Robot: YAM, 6 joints.
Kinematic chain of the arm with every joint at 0, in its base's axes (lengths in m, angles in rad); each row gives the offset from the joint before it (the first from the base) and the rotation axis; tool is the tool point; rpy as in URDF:
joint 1: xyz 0 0 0.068 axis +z
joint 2: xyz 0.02 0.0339 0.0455 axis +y
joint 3: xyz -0.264 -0.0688 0 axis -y
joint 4: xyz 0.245 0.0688 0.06 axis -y
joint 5: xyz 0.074 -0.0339 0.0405 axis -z
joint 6: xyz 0.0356 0 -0.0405 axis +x
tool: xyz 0 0 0 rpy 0 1.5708 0
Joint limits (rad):
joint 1: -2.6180..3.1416
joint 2: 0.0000..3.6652
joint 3: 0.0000..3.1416
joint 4: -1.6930..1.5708
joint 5: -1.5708..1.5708
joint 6: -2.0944..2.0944
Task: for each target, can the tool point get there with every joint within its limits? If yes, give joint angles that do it. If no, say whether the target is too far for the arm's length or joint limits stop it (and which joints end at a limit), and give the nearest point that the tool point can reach.
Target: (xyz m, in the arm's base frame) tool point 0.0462 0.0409 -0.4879
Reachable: no: joint limits stop it (at a limit: joint 2) | nearest point 0.0859 0.0761 -0.3547 | short by 0.143 m
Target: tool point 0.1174 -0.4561 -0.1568
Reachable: yes | joints -1.2621 3.1772 2.2315 -0.6828 0.8493 1.4251
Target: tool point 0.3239 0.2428 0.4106
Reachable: yes | joints 0.6677 1.7145 1.4119 0.7992 0.2820 0.8839
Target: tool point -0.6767 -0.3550 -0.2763
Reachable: no: too far | nearest point -0.4993 -0.2832 -0.1770 | short by 0.216 m
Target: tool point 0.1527 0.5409 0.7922
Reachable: no: too far | nearest point 0.1115 0.3951 0.6025 | short by 0.243 m
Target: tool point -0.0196 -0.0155 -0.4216
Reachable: no: joint limits stop it (at a limit: joint 2) | nearest point -0.0573 -0.0453 -0.3349 | short by 0.099 m
